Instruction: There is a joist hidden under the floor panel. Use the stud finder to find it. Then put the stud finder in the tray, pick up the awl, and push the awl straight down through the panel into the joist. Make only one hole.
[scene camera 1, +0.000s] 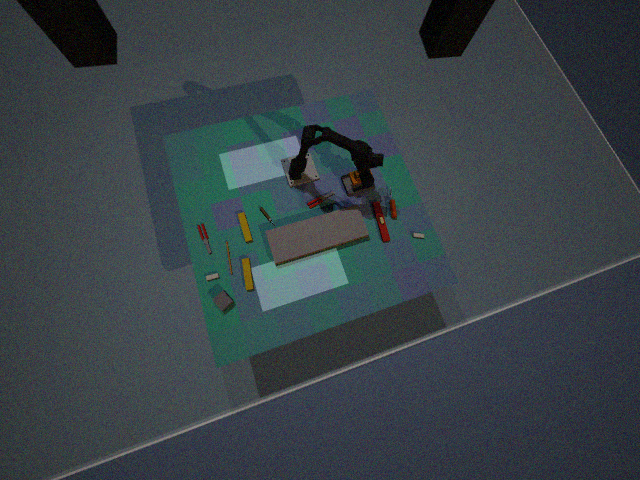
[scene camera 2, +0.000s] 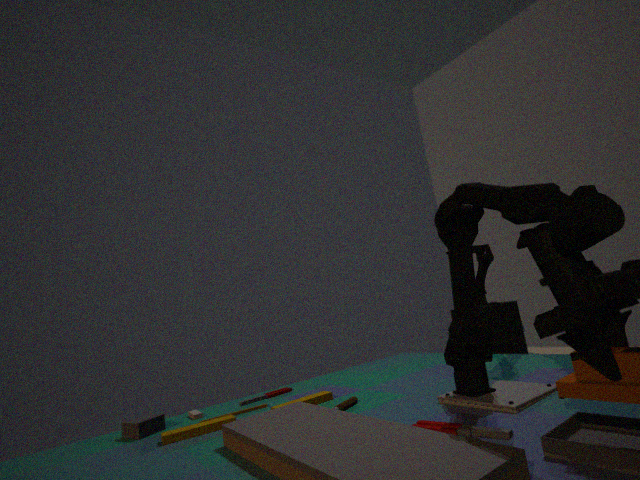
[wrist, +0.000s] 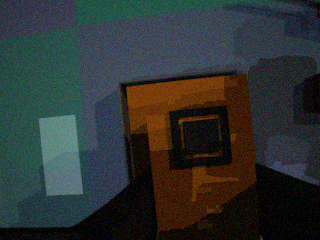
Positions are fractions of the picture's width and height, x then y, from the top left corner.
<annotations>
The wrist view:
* gripper: 0.61, 0.70
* stud finder: 0.61, 0.56
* grey tray: 0.38, 0.39
</annotations>
